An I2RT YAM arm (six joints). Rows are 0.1 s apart.
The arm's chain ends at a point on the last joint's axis. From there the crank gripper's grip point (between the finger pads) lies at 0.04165 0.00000 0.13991 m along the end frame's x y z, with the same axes.
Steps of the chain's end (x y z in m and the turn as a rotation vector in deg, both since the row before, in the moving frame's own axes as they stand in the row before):
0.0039, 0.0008, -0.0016, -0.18, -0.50, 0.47
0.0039, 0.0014, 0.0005, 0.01, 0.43, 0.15
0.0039, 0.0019, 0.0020, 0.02, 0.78, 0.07
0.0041, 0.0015, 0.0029, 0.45, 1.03, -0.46
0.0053, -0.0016, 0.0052, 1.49, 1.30, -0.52
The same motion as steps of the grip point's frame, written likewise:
0.0027, 0.0016, -0.0012, -0.18, -0.50, 0.47
0.0049, 0.0015, 0.0002, 0.01, 0.43, 0.15
0.0058, 0.0019, 0.0014, 0.02, 0.78, 0.07
0.0066, 0.0001, 0.0021, 0.45, 1.03, -0.46
0.0084, -0.0056, 0.0042, 1.49, 1.30, -0.52

